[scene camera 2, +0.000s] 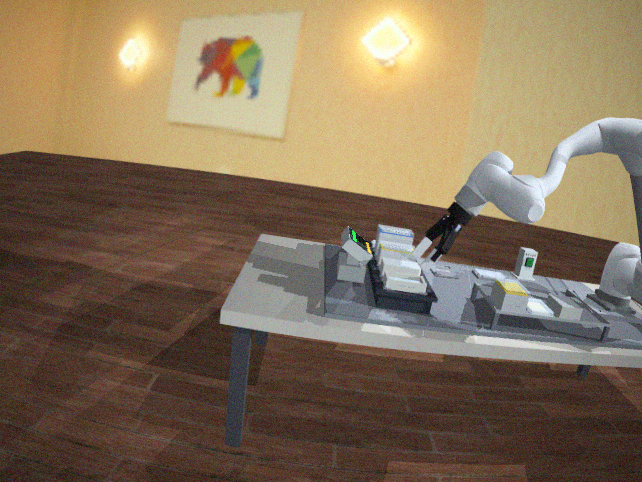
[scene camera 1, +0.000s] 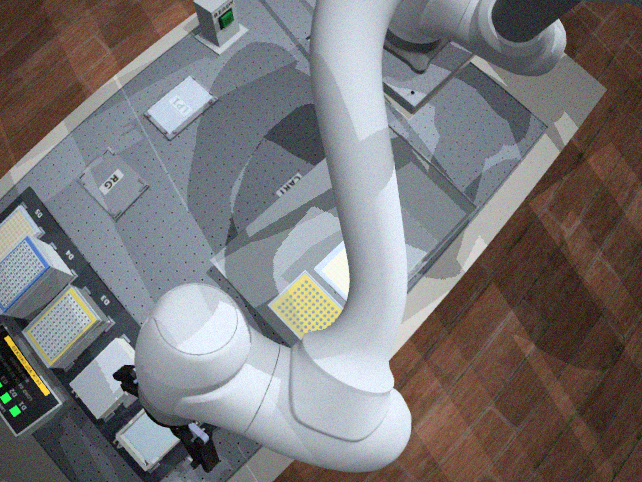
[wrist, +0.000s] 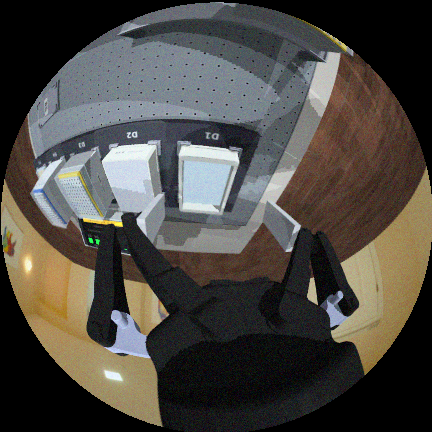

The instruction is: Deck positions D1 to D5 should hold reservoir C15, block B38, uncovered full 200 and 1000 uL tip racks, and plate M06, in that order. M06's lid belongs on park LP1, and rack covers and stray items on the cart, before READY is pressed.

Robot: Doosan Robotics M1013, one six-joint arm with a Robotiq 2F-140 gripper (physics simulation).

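Seen in the pictures: gripper, fingertip midpoint: (scene camera 2: 418,262) (scene camera 1: 160,430) (wrist: 216,207); arm's base, origin of the base link: (scene camera 2: 610,305) (scene camera 1: 410,34).
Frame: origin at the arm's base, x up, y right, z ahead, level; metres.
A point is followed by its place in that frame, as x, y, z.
Note:
My gripper (scene camera 1: 165,417) @(0.130, -0.188, 0.984) (scene camera 2: 427,254) @(0.130, -0.188, 0.984) (wrist: 216,207) @(0.130, -0.188, 0.984) is open and empty, tilted, near the D1 and D2 end of the deck. A pale blue-filled reservoir (scene camera 1: 149,438) @(0.055, -0.173, 1.033) (scene camera 2: 404,284) @(0.062, -0.213, 1.022) (wrist: 209,182) @(0.055, -0.181, 1.010) sits at D1. A white block (scene camera 1: 106,381) @(0.082, -0.052, 1.004) (scene camera 2: 400,268) @(0.075, -0.089, 1.011) (wrist: 131,175) @(0.082, -0.062, 0.970) sits at D2. An uncovered yellow-rimmed tip rack (scene camera 1: 61,326) @(0.111, 0.069, 0.986) (wrist: 77,192) @(0.111, 0.053, 0.969) is at D3, and a taller blue-rimmed rack (scene camera 1: 23,272) @(0.144, 0.181, 0.962) (wrist: 50,200) @(0.130, 0.153, 0.961) at D4. A cream plate (scene camera 1: 16,225) @(0.053, 0.327, 0.935) shows partly at D5. A pale flat piece (scene camera 1: 180,106) @(0.000, 0.270, 0.506) lies at LP1. The READY button (scene camera 1: 226,19) @(0.068, 0.317, 0.297) (scene camera 2: 528,262) @(0.062, 0.318, 0.300) is green.
The cart (scene camera 1: 435,202) @(0.042, -0.295, 0.346) holds a yellow perforated box (scene camera 1: 306,306) @(0.113, -0.236, 0.671) (scene camera 2: 510,286) @(0.112, -0.274, 0.691), a cream-topped item (scene camera 1: 337,269) @(0.059, -0.232, 0.578) (scene camera 2: 539,307) @(0.059, -0.291, 0.569) and a grey-white box (scene camera 2: 565,307) @(0.081, -0.336, 0.495). The arm hides part of it in scene camera 1. A display (scene camera 1: 25,378) @(0.096, 0.065, 1.110) (scene camera 2: 356,243) @(0.117, -0.002, 1.153) stands behind the deck. The RG nest (scene camera 1: 127,194) @(-0.010, 0.214, 0.727) lies beside D5.

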